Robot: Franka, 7 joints.
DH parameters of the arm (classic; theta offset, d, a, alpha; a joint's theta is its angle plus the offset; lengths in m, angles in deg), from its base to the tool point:
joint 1: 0 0.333 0 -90
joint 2: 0 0 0 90
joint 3: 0 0.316 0.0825 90
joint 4: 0 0 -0.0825 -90
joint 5: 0 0.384 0 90
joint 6: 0 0 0.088 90
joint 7: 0 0.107 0 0
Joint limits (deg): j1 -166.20..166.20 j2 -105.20..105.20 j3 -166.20..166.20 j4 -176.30..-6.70 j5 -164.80..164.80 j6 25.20..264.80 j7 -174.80..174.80
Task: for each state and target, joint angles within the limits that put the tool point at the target. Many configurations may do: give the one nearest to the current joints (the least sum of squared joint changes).
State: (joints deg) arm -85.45 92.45 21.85 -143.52 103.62 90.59 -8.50
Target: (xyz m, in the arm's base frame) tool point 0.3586 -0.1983 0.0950
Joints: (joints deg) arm -102.97 74.52 41.91 -139.36 101.62 78.54 -8.50
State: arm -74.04 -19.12 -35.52 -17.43 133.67 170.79 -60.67
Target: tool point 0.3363 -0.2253 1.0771
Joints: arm -27.71 9.94 -4.14 -27.47 136.39 154.88 -60.67
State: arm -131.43 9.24 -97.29 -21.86 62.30 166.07 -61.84
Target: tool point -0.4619 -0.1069 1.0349
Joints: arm -131.35 32.16 -88.56 -33.79 63.98 166.43 -61.84
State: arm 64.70 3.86 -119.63 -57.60 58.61 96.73 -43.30
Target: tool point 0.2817 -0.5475 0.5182
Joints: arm 65.55 -20.20 -129.49 -93.46 51.33 92.87 -43.30
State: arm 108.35 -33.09 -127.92 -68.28 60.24 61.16 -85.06
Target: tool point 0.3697 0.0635 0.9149
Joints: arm 115.64 -7.70 -114.28 -47.18 66.39 46.60 -85.06
